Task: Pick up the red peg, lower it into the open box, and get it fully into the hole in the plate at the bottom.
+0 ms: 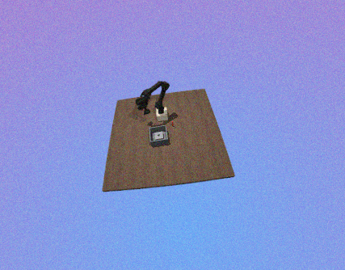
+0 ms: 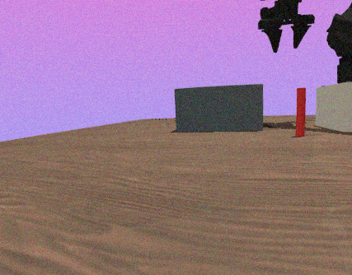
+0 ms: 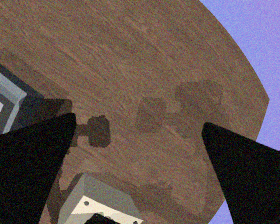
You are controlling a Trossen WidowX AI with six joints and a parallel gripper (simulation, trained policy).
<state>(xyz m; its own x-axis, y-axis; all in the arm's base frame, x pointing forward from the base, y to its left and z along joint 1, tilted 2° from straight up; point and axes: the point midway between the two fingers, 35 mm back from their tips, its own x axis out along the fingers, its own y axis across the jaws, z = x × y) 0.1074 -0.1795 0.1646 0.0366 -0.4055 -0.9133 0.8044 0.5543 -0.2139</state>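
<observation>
My gripper tip is 32 cm to the right of the red peg, 19 cm above it and 5 cm short of it. Round my gripper tip: light plate (20 cm ahead, 18 cm below, 16 cm to the left); dark grey box (20 cm below, 20 cm ahead, 16 cm to the left).
</observation>
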